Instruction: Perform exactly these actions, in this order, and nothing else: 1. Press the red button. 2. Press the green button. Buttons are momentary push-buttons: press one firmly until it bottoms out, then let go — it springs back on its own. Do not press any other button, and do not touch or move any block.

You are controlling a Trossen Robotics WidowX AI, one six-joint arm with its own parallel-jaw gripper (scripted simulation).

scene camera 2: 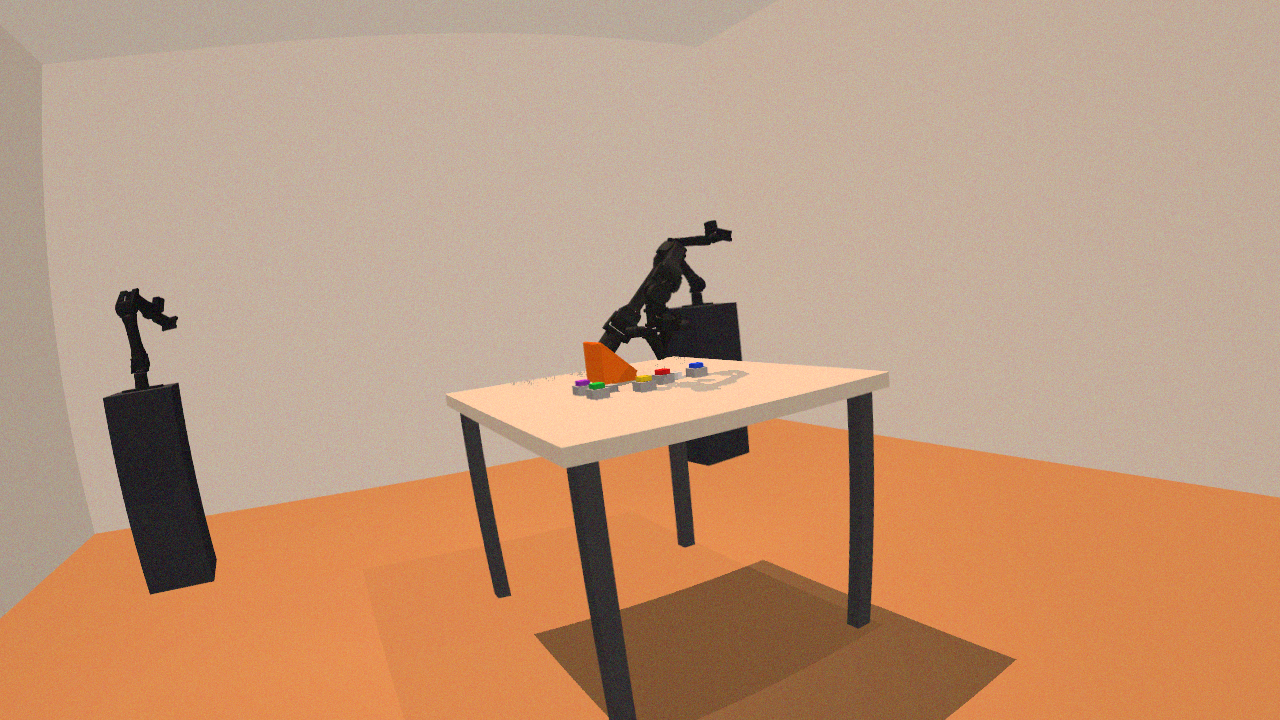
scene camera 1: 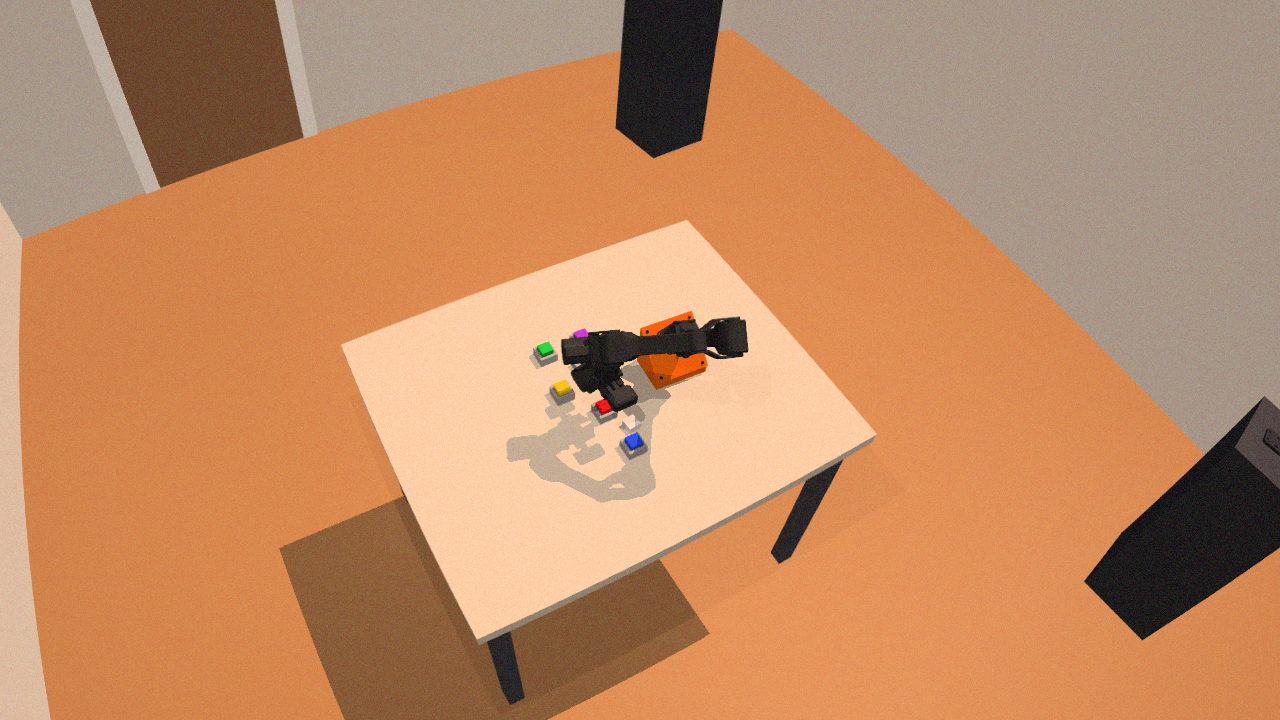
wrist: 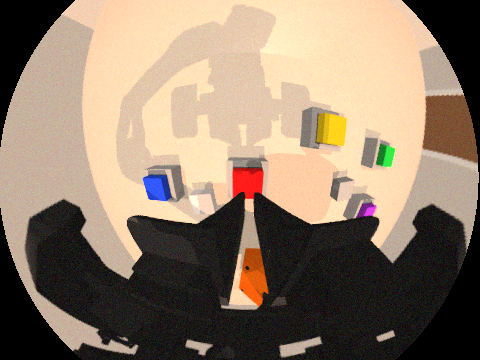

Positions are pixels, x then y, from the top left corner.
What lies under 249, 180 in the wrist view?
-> A red button.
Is my gripper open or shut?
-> Shut.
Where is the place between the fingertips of my gripper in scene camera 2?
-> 661, 359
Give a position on a yellow button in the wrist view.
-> At 331, 129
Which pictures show my gripper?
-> Scene camera 2, scene camera 1 and the wrist view: all of them.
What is my gripper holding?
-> Nothing.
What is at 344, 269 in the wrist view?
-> My gripper.
